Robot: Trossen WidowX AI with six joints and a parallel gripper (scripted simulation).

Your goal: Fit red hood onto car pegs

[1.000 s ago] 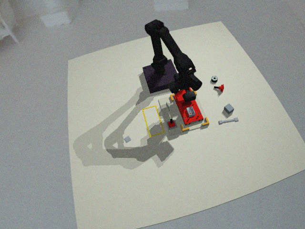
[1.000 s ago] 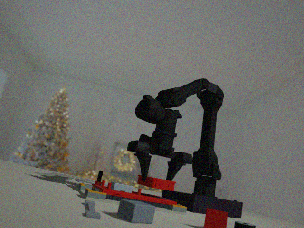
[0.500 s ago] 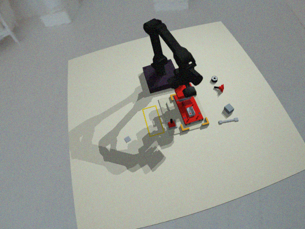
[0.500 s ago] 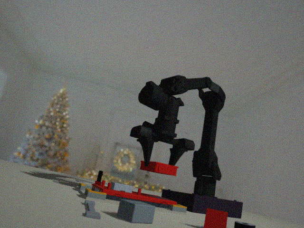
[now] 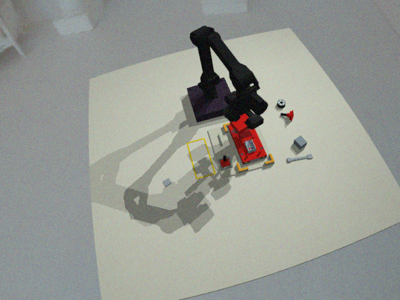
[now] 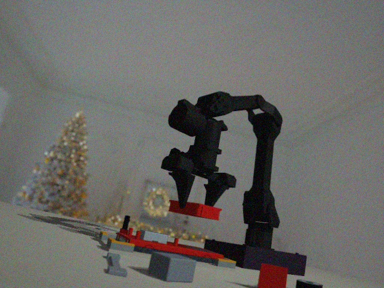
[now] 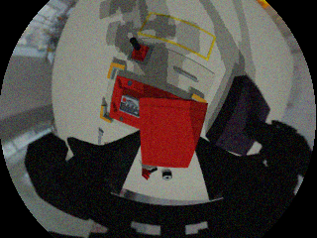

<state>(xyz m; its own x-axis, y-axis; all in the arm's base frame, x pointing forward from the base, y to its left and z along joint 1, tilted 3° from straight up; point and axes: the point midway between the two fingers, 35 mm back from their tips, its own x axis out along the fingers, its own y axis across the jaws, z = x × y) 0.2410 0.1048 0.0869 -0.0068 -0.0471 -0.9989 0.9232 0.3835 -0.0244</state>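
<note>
Now: gripper tip 80 mm short of the grey engine block, 80 mm above it and 10 mm to the right of it. Also, from my gripper tip: wheel 220 mm to the left, 130 mm behind, 90 mm below; red hood 10 mm above; grey cube 230 mm to the left, 100 mm ahead, 90 mm below.
</note>
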